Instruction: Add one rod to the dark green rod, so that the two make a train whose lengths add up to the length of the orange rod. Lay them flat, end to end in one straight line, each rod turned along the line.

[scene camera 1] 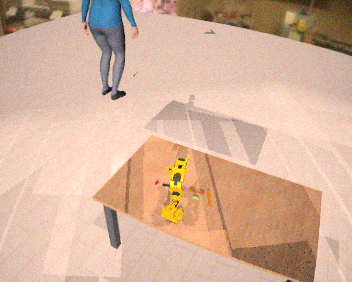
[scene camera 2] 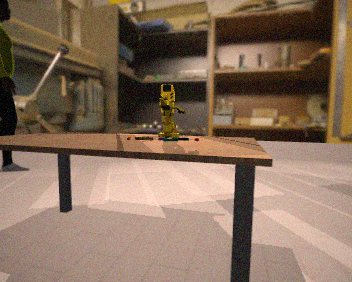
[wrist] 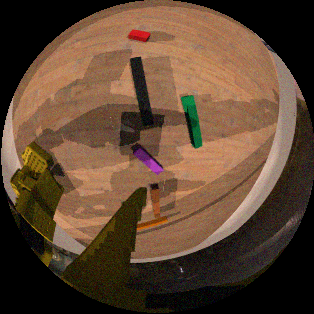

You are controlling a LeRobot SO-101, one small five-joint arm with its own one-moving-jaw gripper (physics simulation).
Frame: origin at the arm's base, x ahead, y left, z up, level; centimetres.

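Seen in the pictures: end effector, tool point: (scene camera 2: 166, 124) (wrist: 146, 194); arm's base, origin of the base link: (scene camera 1: 174, 211) (scene camera 2: 167, 136) (wrist: 47, 172).
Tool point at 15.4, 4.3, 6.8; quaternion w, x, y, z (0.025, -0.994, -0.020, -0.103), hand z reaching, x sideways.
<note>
Pixels of each thing's middle, then the offset from my tool point to it, as dx, dy, dz. Level surfaces: height alone.
- dark green rod, body centre: (wrist: 192, 121) +5.5, +3.4, -6.3
- orange rod, body centre: (wrist: 143, 225) (scene camera 1: 209, 198) +1.1, -17.3, -6.3
- brown rod, body centre: (wrist: 155, 203) (scene camera 1: 196, 191) +2.8, -9.4, -6.3
- purple rod, body centre: (wrist: 148, 159) (scene camera 1: 182, 188) +1.1, -1.4, -6.3
- black rod, body centre: (wrist: 140, 89) (scene camera 1: 168, 185) -0.3, +6.1, -6.3
- short red rod, body centre: (wrist: 138, 35) (scene camera 1: 156, 182) -1.5, +12.9, -6.3
- lime rod, body centre: (scene camera 1: 195, 198) -2.0, -10.8, -6.3
- wooden table, its level: dz -6.8
The dark green rod (wrist: 194, 122) lies flat, apart from the other rods; the arm hides it in scene view 1. The orange rod (scene camera 1: 209, 197) (wrist: 152, 223) lies beyond the brown rod (scene camera 1: 196, 190) (wrist: 156, 204). A purple rod (scene camera 1: 184, 188) (wrist: 150, 161) lies slanted between the black rod (scene camera 1: 166, 185) (wrist: 141, 92) and the brown one. A short red rod (scene camera 1: 157, 182) (wrist: 139, 35) lies at the far end. A lime rod (scene camera 1: 195, 198) lies near the brown one; it does not show in the wrist view. My gripper (scene camera 1: 187, 157) is raised above the table, fully open and empty, one jaw showing in the wrist view.
The wooden table (scene camera 1: 275, 210) (scene camera 2: 225, 152) bears the rods and the arm's yellow base (scene camera 1: 172, 213) (wrist: 40, 180). Shadows cross the table top. A person in a blue top (scene camera 1: 112, 37) stands on the floor beyond the table. Shelves (scene camera 2: 211, 75) stand in the background.
</note>
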